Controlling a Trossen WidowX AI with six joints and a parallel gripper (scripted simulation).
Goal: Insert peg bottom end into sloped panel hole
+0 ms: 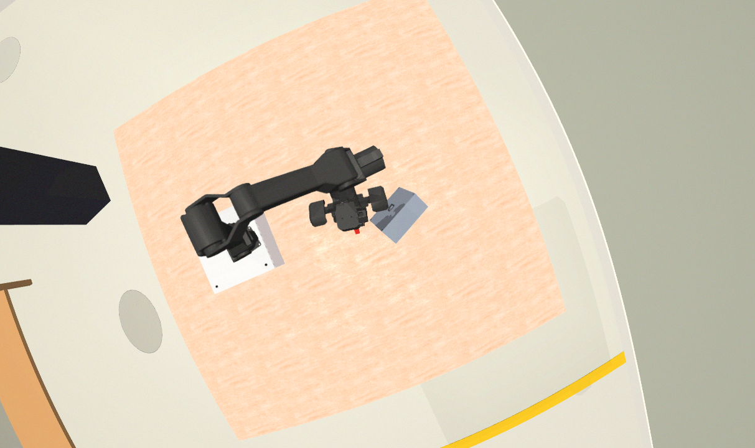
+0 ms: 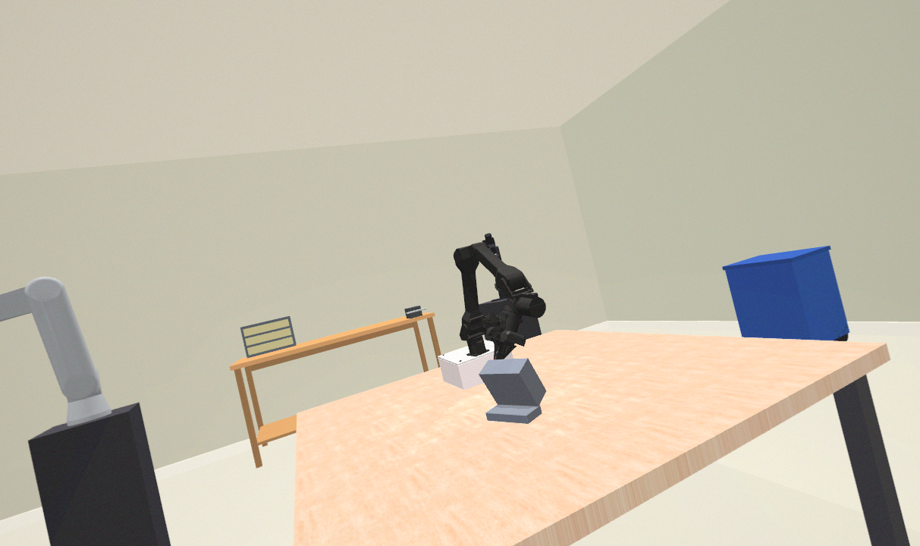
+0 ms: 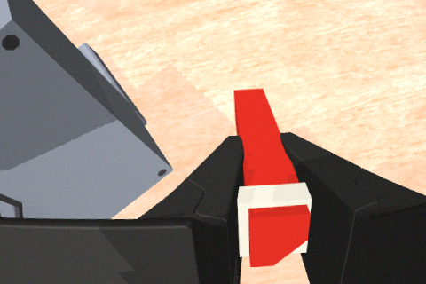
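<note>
Right now the grey sloped panel is 11 cm ahead of my gripper tip, 4 cm to the right of it and 3 cm below it. Also, from my gripper tip: red peg 1 cm to the left, 1 cm above.
</note>
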